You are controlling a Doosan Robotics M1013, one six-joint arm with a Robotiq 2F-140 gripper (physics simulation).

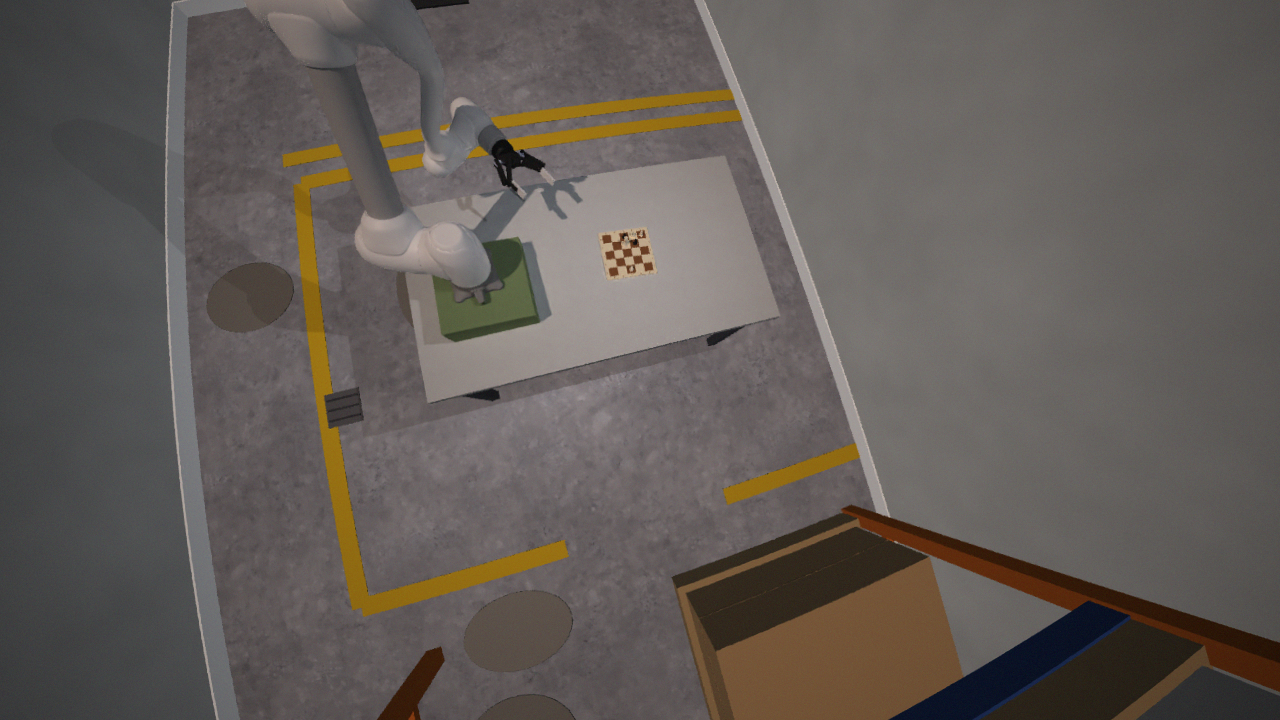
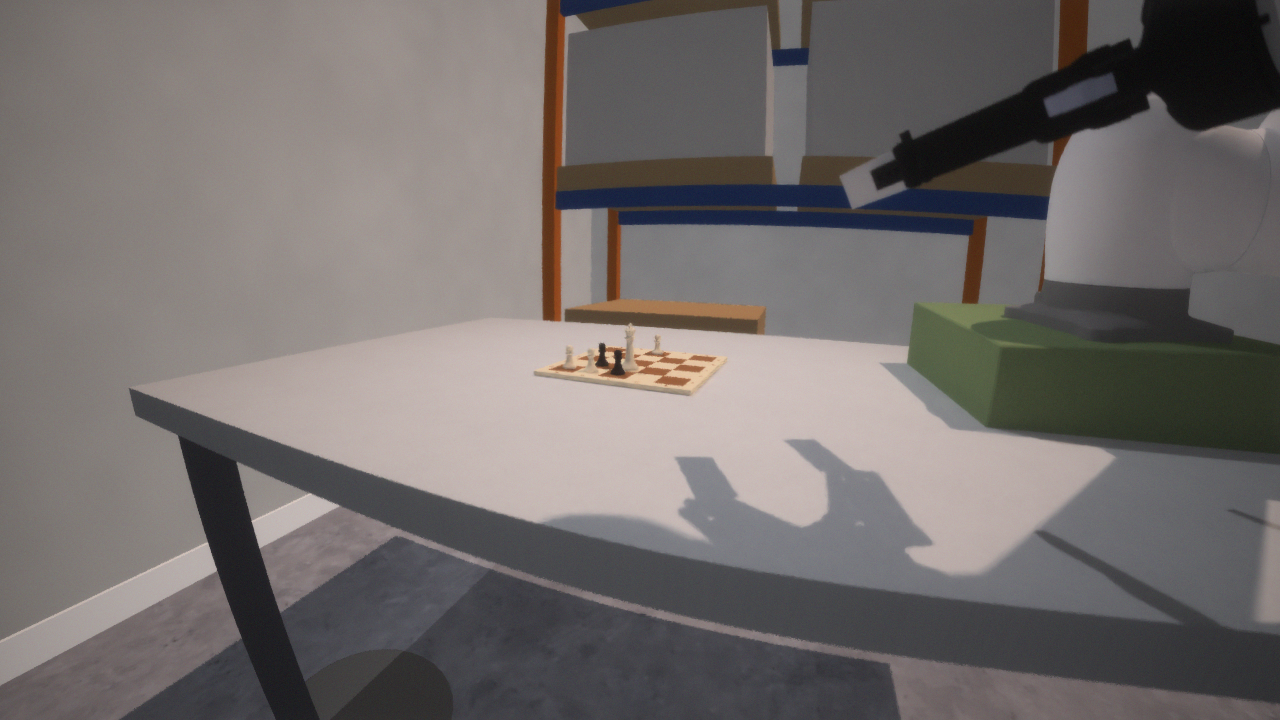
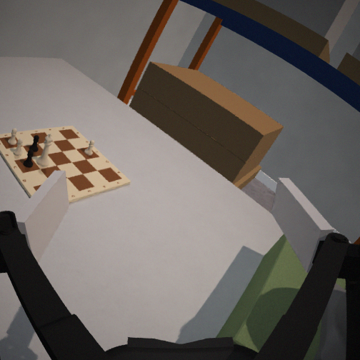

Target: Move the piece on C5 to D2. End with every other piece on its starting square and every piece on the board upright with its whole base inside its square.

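Places are measured from the arm's base along level axes (x ahead, y left, z up), in millimetres.
Pixels of known places: gripper, fingertip midpoint: (image 1: pixel 539 189); arm's base, link origin: (image 1: pixel 473 275) (image 2: pixel 1104 327).
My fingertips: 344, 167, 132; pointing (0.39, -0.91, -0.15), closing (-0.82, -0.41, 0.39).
Observation:
For each thing: its top centre in the pictures, then the offset to it from my fingertips, as dx, dy, dz. Level surfaces: height alone.
- chessboard, top centre: (image 2: pixel 639 363) (image 1: pixel 627 252) +270, -241, -232
- tall white piece, top centre: (image 2: pixel 630 322) +276, -200, -168
- small white piece, top centre: (image 2: pixel 657 334) (image 1: pixel 632 266) +255, -318, -199
- table, surface height: dz -238
The chessboard (image 1: pixel 649 260) (image 2: pixel 687 368) (image 3: pixel 95 176) lies flat on the table. A tall white piece (image 2: pixel 630 349) (image 3: pixel 45 152) stands on it beside two black pieces, one (image 2: pixel 602 356) (image 3: pixel 34 144) and another (image 2: pixel 617 363) (image 3: pixel 28 159). Two small white pieces, one (image 2: pixel 569 358) (image 3: pixel 13 137) and another (image 2: pixel 590 362) (image 3: pixel 19 147), stand near one corner. Another small white piece (image 1: pixel 631 268) (image 2: pixel 657 344) (image 3: pixel 90 148) stands apart. All look upright; square labels are unreadable, so I cannot tell which is on C5. My gripper (image 1: pixel 536 184) (image 3: pixel 171 192) is wide open and empty, high above the table edge, away from the board.
The table (image 1: pixel 572 331) (image 2: pixel 429 420) (image 3: pixel 150 240) carries a green block (image 1: pixel 501 313) (image 2: pixel 1118 394) (image 3: pixel 255 300) under the arm's base. A cardboard box (image 1: pixel 823 626) (image 3: pixel 200 120) and an orange-and-blue rack (image 2: pixel 552 179) stand beyond the table.

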